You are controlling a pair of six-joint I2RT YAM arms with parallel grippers.
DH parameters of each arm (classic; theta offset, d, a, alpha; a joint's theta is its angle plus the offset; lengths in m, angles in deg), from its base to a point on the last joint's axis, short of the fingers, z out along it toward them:
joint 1: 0 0.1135 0.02 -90
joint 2: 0 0 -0.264 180
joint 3: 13.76 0 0.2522 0
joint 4: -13.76 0 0.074 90
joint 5: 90 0 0 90
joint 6: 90 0.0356 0 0
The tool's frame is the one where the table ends.
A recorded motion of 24 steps. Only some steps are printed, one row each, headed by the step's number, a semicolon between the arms.
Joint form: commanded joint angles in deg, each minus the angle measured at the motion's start. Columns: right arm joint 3, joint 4, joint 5, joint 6, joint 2, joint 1; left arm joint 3, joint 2, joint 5, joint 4, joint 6, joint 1.
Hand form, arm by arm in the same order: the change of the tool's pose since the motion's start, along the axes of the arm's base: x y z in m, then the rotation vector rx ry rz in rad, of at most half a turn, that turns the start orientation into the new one. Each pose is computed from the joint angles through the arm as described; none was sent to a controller.
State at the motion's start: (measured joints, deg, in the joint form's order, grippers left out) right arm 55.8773 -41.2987 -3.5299 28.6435 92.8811 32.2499; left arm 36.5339 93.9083 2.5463 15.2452 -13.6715 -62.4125
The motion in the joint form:
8: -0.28 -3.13 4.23 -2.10 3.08 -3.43; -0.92 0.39 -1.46 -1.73 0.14 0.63
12: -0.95 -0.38 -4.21 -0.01 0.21 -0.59; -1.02 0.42 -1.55 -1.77 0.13 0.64
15: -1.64 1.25 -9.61 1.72 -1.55 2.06; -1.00 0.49 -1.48 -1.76 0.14 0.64
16: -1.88 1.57 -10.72 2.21 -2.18 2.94; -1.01 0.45 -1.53 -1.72 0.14 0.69
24: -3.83 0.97 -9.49 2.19 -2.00 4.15; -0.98 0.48 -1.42 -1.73 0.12 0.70
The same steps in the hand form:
8: 0.0063 -0.0191 -0.0164 -0.1246 0.0569 -0.0344; 0.0008 0.0075 -0.0085 0.0559 0.0077 0.0277
12: -0.0032 -0.0024 -0.0050 0.0470 0.0609 0.0038; 0.0007 0.0079 -0.0091 0.0590 0.0082 0.0291
15: -0.0135 0.0105 0.0012 0.1510 0.0802 0.0425; 0.0007 0.0078 -0.0094 0.0592 0.0092 0.0281
16: -0.0172 0.0139 0.0033 0.1736 0.0839 0.0548; 0.0009 0.0080 -0.0092 0.0584 0.0081 0.0297
24: -0.0268 0.0133 -0.0065 0.1287 0.1127 0.0675; 0.0010 0.0078 -0.0092 0.0579 0.0096 0.0287

